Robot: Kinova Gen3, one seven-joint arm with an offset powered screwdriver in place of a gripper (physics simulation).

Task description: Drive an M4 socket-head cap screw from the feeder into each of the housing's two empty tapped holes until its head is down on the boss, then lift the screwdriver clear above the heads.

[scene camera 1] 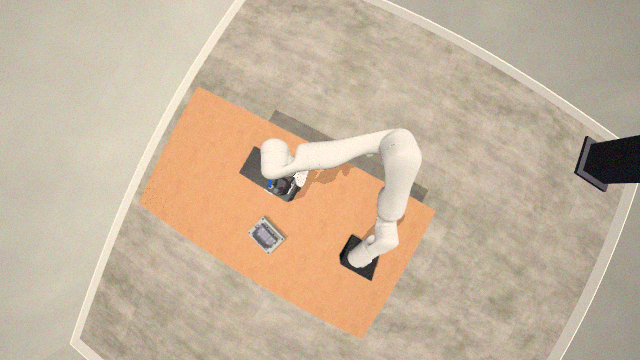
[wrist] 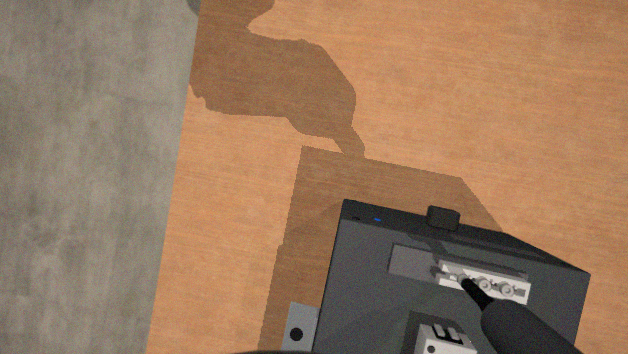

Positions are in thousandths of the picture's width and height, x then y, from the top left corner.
I see a dark screw feeder (wrist: 577, 849) and a pale rail (wrist: 832, 809).
